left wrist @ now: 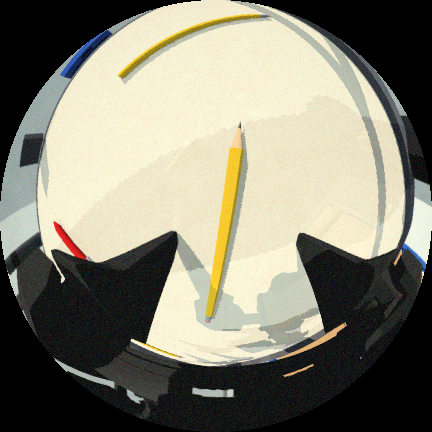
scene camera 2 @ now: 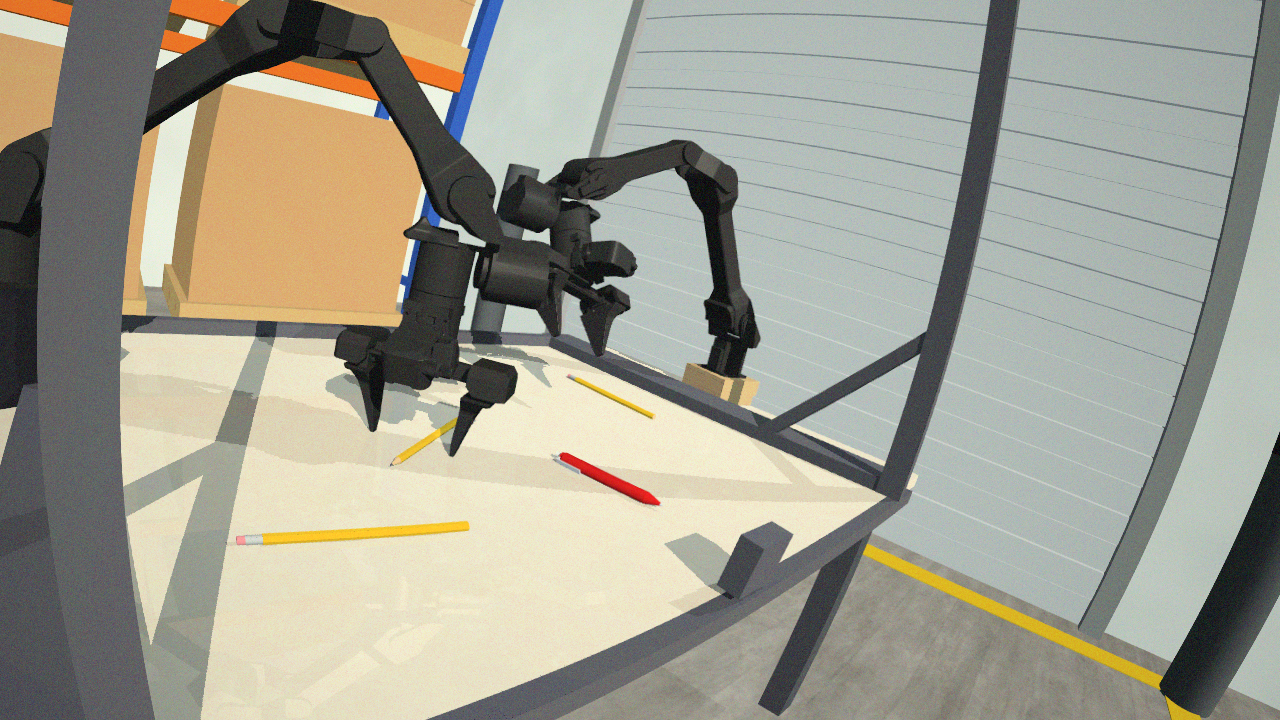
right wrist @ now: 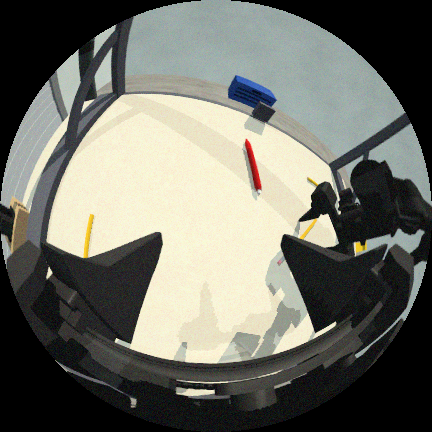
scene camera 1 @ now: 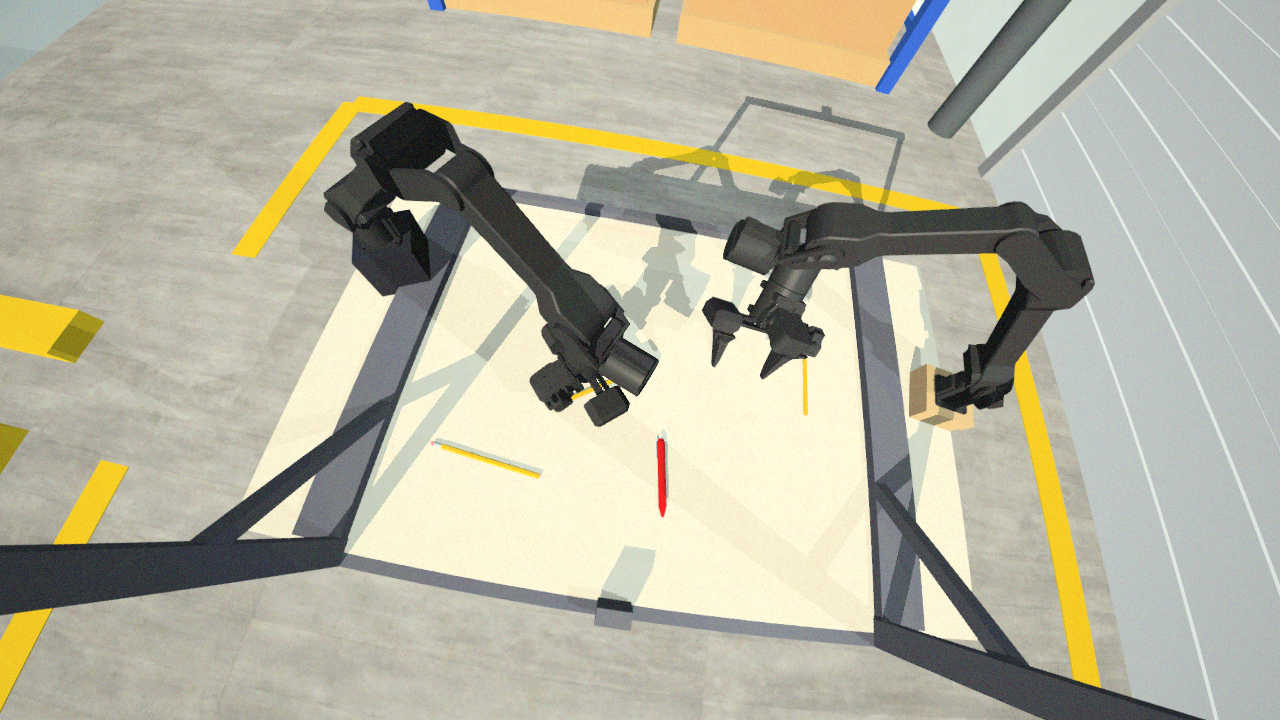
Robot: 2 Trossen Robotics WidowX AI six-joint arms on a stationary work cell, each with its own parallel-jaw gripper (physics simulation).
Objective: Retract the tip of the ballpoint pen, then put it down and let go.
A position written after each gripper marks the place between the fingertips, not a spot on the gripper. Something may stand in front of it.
The right gripper (scene camera 2: 579, 346) is open, holding nothing. Also in view: a yellow pencil (left wrist: 235, 154). Also in view: the left gripper (scene camera 2: 411, 443) and a red ballpoint pen (scene camera 2: 567, 460).
The left gripper is seen too in the left wrist view (left wrist: 240, 238), in the right wrist view (right wrist: 307, 235) and in scene camera 1 (scene camera 1: 584, 386). The right gripper also shows in the right wrist view (right wrist: 224, 240) and in scene camera 1 (scene camera 1: 737, 372).
